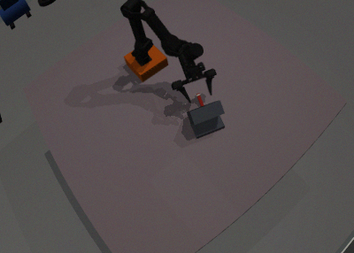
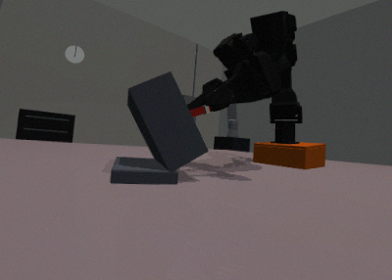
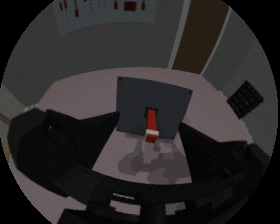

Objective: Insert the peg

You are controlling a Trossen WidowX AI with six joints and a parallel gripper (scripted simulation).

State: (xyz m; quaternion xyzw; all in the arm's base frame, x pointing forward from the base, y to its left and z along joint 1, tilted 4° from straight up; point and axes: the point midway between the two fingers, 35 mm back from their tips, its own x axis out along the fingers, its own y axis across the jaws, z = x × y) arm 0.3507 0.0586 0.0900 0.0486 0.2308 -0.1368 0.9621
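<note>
Right now my gripper tip is 1 cm past the red peg and 1 cm above it. The rest, counted from my gripper tip: dark grey sloped panel: 5 cm ahead, 3 cm below, 2 cm to the right.
</note>
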